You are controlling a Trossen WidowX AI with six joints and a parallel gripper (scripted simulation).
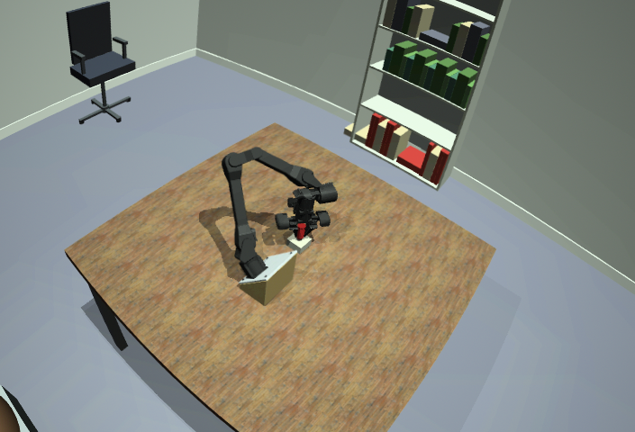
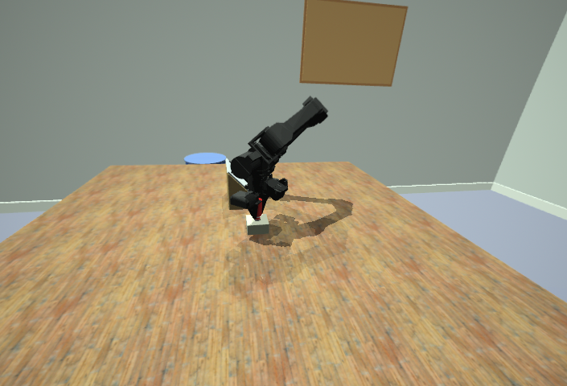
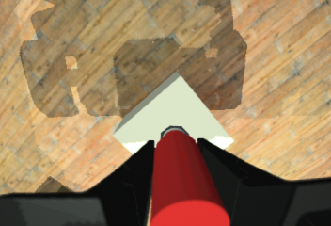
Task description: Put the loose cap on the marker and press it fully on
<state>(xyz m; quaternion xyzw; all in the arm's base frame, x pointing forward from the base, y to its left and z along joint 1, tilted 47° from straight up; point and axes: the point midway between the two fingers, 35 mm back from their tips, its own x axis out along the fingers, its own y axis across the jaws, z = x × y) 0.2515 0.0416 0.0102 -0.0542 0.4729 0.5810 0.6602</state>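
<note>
Right now the marker cap is 30 mm above my gripper tip.
</note>
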